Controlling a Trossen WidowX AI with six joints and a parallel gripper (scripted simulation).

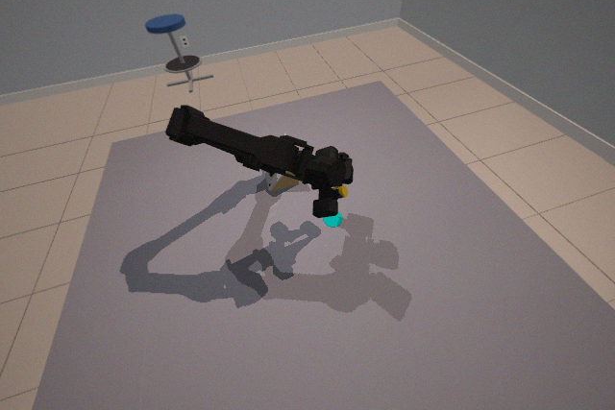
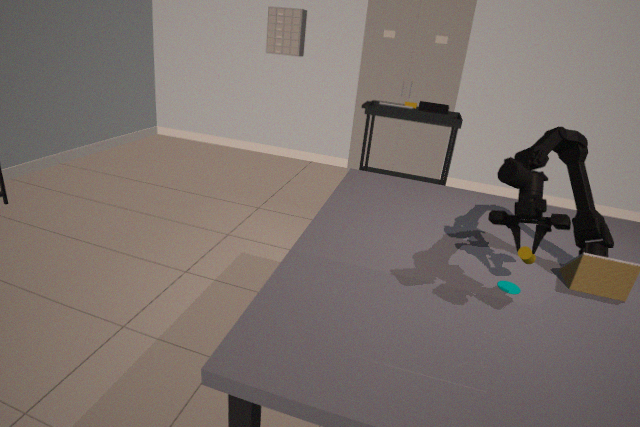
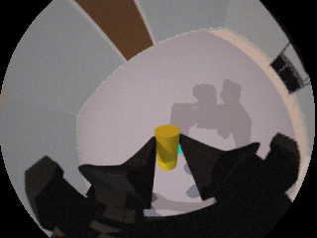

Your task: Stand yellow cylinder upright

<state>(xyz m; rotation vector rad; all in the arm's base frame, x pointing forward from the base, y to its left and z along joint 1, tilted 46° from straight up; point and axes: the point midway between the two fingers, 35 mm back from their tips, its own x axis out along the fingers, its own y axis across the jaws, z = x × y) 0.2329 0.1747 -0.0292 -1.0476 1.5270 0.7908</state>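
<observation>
The cyan circle is 30 mm to the right of my gripper tip and 120 mm below it. From my gripper tip the other things lie so: yellow tall cylinder (10 mm behind, 20 mm to the right, 10 mm below).
</observation>
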